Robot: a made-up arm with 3 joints. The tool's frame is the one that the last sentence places.
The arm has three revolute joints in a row. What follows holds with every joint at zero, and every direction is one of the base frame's. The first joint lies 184 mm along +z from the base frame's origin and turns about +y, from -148.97 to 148.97 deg. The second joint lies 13 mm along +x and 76 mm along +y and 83 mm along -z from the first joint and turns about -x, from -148.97 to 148.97 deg. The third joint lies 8 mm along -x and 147 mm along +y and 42 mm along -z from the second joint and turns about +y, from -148.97 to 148.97 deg. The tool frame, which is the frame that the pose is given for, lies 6 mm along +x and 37 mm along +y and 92 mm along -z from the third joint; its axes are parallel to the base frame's.
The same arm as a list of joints. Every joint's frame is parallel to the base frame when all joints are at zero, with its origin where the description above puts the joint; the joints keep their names.
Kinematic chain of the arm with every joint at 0, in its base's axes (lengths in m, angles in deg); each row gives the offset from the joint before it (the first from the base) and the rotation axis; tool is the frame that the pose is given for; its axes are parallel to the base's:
joint 1: xyz 0.0000 0.0000 0.1840 axis +y
joint 2: xyz 0.0130 0.0760 -0.0830 axis -x
joint 3: xyz -0.0080 0.1470 -0.0420 axis +y
tool: xyz 0.0060 0.0370 -0.0920
Joint limits (deg, base to tool): -148.97..148.97 -148.97..148.97 -148.97..148.97

